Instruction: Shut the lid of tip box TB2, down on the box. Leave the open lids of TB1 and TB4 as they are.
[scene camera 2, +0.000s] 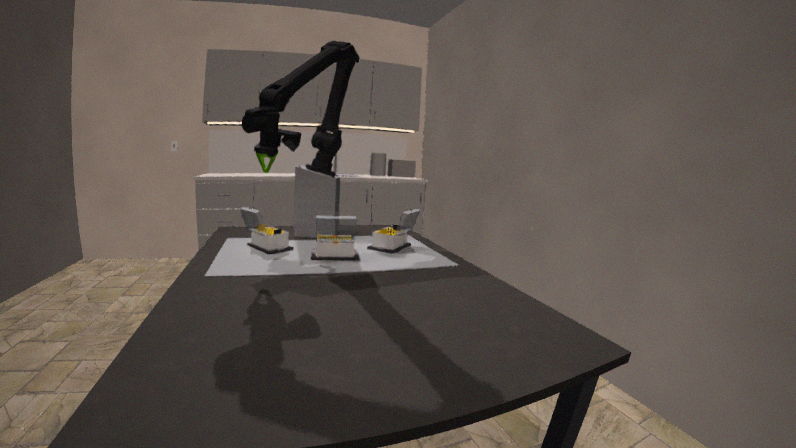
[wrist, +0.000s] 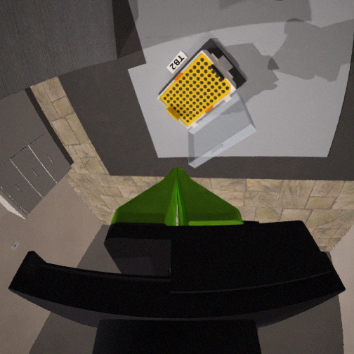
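Seen in the pictures: gripper, fingertip midpoint: (scene camera 2: 265, 172); arm's base, link origin: (scene camera 2: 319, 172).
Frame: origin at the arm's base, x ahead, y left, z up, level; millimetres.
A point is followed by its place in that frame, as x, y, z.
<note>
Tip box TB2 (scene camera 2: 270, 241) @[287, -216, -223] (wrist: 196, 89) stands at the left of the mat in scene camera 2, with yellow tip rack inside. Its clear lid (scene camera 2: 251, 217) @[273, -280, -142] (wrist: 223, 131) is open, tilted outward past the box's side toward the mat's edge. The TB2 label (wrist: 177, 62) lies beside it. My green gripper (scene camera 2: 266, 170) @[245, -231, 6] (wrist: 176, 174) is shut and empty, pointing down, high above the TB2 side of the table. The middle box TB4 (scene camera 2: 335, 249) @[396, -11, -228] has its lid (scene camera 2: 335, 224) @[434, -21, -140] upright. The right box TB1 (scene camera 2: 388, 240) @[333, 194, -222] has its lid (scene camera 2: 411, 218) @[336, 277, -143] tilted outward.
The boxes stand on dark bases on a light grey mat (scene camera 2: 233, 267) @[436, -336, -261] (wrist: 305, 130) at the far end of the dark table (scene camera 2: 345, 356) @[943, -119, -264]. The arm's grey pedestal (scene camera 2: 316, 203) @[79, -23, -123] rises behind TB4. Kitchen cabinets (scene camera 2: 233, 89) are at the back; a wall (scene camera 2: 612, 139) is at the right.
</note>
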